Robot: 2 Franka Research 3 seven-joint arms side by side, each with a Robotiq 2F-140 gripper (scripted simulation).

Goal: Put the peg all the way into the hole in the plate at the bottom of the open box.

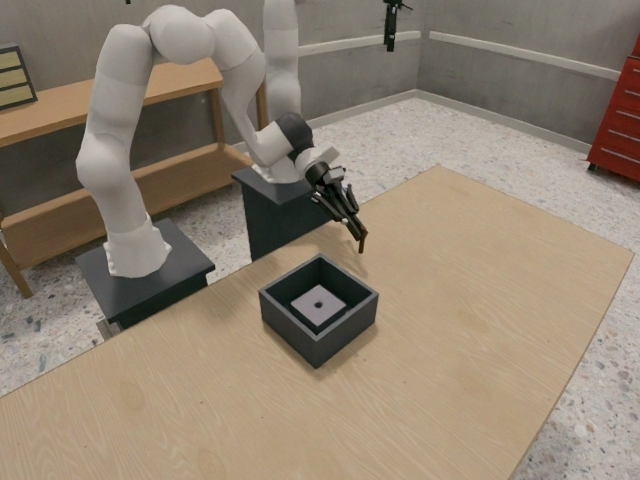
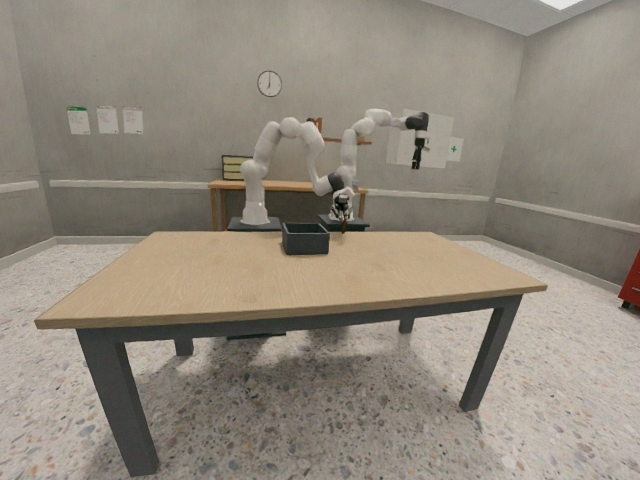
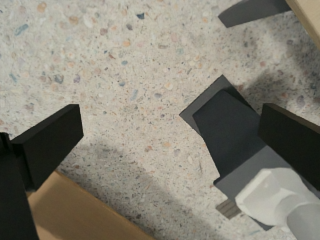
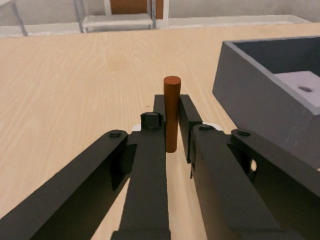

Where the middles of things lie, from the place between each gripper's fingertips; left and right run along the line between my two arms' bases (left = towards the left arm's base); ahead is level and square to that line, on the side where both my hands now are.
My right gripper is now 3 cm short of the brown peg [image 4: 171, 84], 1 cm to the left of it and 2 cm above it. Round my right hand: dark grey box [image 1: 274, 298] 6 cm ahead, 24 cm to the right, 8 cm below; grey plate [image 1: 317, 309] 6 cm ahead, 24 cm to the right, 7 cm below.
The brown peg lies 40 cm ahead of my left hand, 82 cm to the right of it and 32 cm below it. From my left hand the other things lie so: dark grey box (43 cm ahead, 105 cm to the right, 39 cm below); grey plate (43 cm ahead, 105 cm to the right, 37 cm below).
